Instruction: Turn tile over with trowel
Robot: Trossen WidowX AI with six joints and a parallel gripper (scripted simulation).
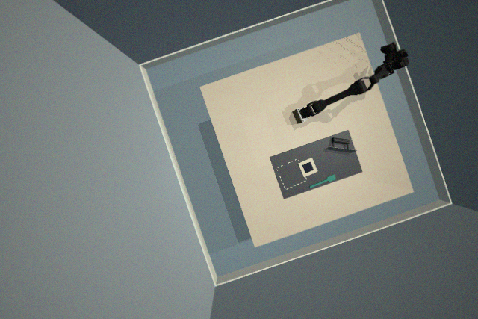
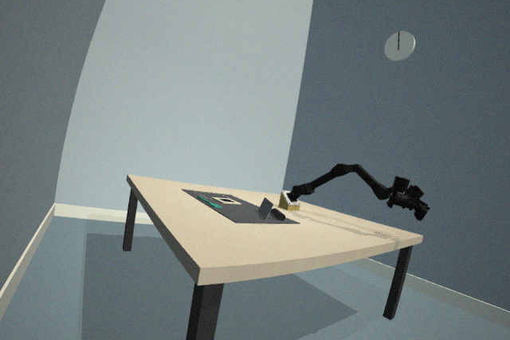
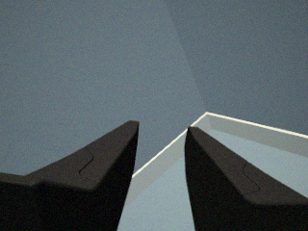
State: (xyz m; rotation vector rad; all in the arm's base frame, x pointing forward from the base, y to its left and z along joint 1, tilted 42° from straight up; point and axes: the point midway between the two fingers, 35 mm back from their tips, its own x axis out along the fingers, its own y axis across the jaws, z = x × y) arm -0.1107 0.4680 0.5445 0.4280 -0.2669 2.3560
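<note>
Right now the small trowel is 490 mm ahead of my gripper tip, 560 mm to the right of it and 140 mm below it. Also, from my gripper tip: dark mat 520 mm ahead, 800 mm to the right, 190 mm below; then tile 510 mm ahead, 870 mm to the right, 160 mm below; then thin teal tool 660 mm ahead, 800 mm to the right, 160 mm below.
</note>
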